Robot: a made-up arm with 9 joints.
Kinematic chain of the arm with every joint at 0, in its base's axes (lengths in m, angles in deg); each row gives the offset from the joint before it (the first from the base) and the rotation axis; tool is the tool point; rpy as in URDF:
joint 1: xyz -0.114 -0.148 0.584 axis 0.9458 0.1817 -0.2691
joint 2: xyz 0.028 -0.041 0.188 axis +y
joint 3: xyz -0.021 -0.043 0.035 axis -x
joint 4: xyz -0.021 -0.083 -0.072 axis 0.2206 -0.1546 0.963
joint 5: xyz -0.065 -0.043 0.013 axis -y
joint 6: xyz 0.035 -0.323 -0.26 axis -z
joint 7: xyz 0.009 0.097 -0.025 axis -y
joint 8: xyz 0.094 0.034 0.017 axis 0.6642 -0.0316 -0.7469
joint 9: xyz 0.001 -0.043 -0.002 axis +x
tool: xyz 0.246 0.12 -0.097 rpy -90 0 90
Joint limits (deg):
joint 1: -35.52..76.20
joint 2: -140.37..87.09
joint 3: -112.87..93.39
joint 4: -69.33..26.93
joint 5: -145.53..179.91
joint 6: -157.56..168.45
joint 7: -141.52..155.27
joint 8: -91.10..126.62
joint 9: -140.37..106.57
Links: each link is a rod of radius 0.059 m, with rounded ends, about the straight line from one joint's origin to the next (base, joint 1, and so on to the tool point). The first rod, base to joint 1, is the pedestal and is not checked.
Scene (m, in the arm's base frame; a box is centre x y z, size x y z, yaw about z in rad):
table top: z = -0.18
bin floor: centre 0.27 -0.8 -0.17 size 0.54 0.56 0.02 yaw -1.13
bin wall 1: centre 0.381 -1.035 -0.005 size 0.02 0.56 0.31 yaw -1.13
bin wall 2: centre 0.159 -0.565 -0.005 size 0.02 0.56 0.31 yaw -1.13
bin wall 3: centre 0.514 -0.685 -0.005 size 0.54 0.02 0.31 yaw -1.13
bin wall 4: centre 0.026 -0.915 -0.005 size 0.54 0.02 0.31 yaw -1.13
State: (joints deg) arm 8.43 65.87 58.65 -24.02 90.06 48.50 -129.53 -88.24 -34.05
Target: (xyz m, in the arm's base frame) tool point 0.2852 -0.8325 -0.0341
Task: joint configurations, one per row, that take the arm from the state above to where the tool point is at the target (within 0.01 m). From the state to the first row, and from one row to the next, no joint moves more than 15 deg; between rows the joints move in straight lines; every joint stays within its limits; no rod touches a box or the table.
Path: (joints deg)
1: 19.85 66.01 57.93 -27.55 84.20 56.68 -115.85 -85.57 -42.35
2: 31.26 66.15 57.20 -31.09 78.34 64.86 -102.16 -82.90 -50.64
3: 42.68 66.29 56.48 -34.62 72.48 73.05 -88.48 -80.23 -58.94
4: 54.09 66.43 55.75 -38.15 66.62 81.23 -74.79 -77.57 -67.24
5: 65.51 66.57 55.03 -41.68 60.76 89.41 -61.11 -74.90 -75.53

